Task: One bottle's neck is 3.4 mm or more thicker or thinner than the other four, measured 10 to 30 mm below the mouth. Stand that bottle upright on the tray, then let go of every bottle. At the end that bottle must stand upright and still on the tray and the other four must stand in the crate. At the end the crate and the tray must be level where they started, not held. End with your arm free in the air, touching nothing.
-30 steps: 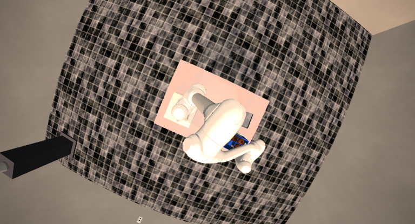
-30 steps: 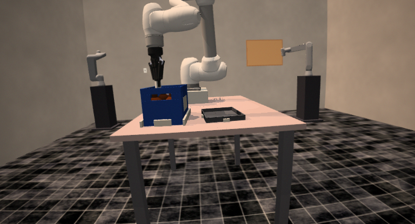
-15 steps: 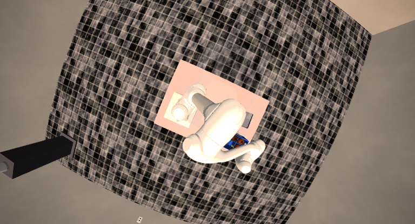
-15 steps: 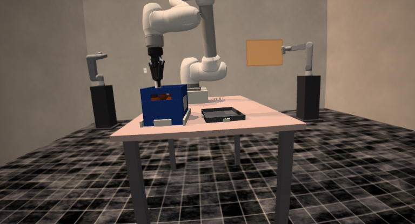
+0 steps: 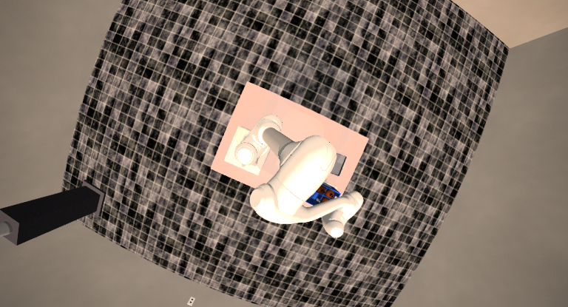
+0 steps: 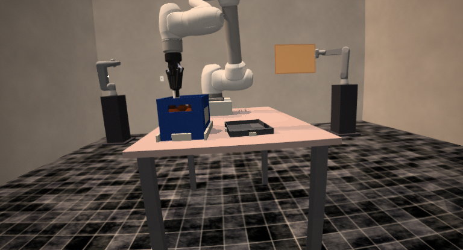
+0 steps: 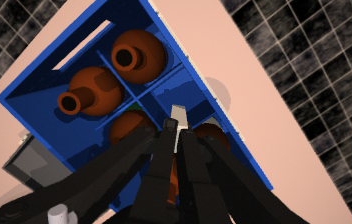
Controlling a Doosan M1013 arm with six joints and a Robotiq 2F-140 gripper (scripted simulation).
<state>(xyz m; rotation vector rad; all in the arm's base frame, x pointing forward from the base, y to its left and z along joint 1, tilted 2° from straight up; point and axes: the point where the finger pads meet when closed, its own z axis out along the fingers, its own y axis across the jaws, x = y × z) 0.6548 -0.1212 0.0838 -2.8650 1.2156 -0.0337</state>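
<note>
The blue crate is 90 mm below my hand and 40 mm to the left of it. The rest, counted from my hand: dark tray (320 mm to the left, 160 mm below, 10 mm behind); bottle (90 mm to the left, 90 mm below, 90 mm behind).
</note>
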